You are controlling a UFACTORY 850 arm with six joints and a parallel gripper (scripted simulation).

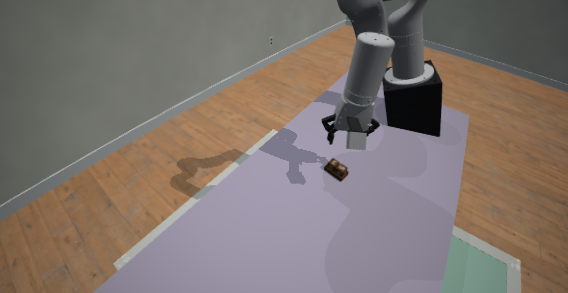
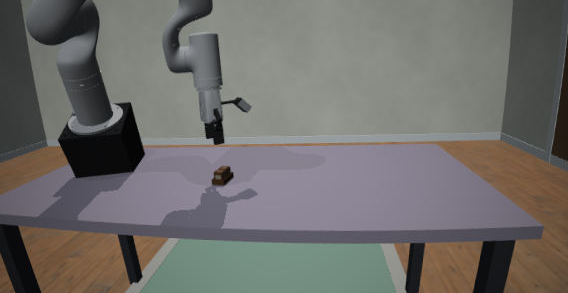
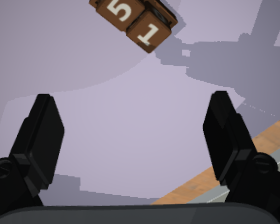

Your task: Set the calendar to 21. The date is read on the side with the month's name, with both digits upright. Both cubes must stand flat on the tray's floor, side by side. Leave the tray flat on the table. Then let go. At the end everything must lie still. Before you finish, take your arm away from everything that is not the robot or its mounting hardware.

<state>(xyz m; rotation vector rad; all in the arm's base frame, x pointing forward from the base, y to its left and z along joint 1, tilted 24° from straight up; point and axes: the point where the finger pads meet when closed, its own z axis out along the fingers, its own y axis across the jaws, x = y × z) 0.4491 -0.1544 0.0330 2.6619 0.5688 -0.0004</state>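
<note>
The brown cube lies 10 mm ahead of my hand, 10 mm to the right of it and 120 mm below it. Round my hand: digit cube 20 mm ahead, 20 mm to the left, 120 mm below; then brown tray 10 mm ahead, 140 mm below.
</note>
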